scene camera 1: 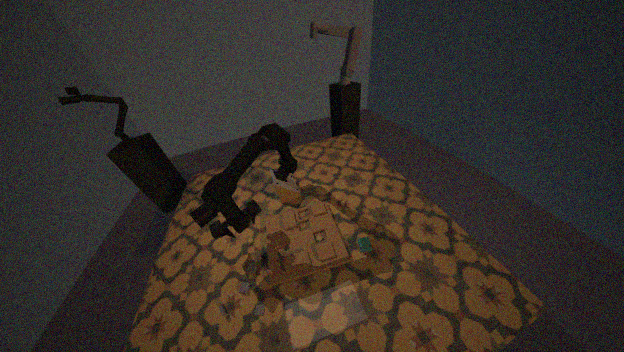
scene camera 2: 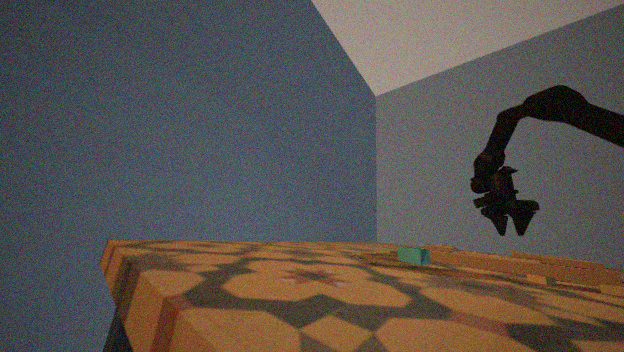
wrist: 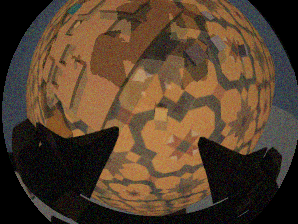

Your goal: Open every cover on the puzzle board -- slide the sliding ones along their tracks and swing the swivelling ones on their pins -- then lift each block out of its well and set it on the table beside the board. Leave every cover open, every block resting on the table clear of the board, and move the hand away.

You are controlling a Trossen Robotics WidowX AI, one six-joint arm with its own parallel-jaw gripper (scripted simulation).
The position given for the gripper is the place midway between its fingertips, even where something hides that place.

gripper: scene camera 1 244, 230; scene camera 2 510, 235; wrist 160, 137
same spot on tan puzzle board: (wrist: 111, 46) = (scene camera 1: 279, 242)
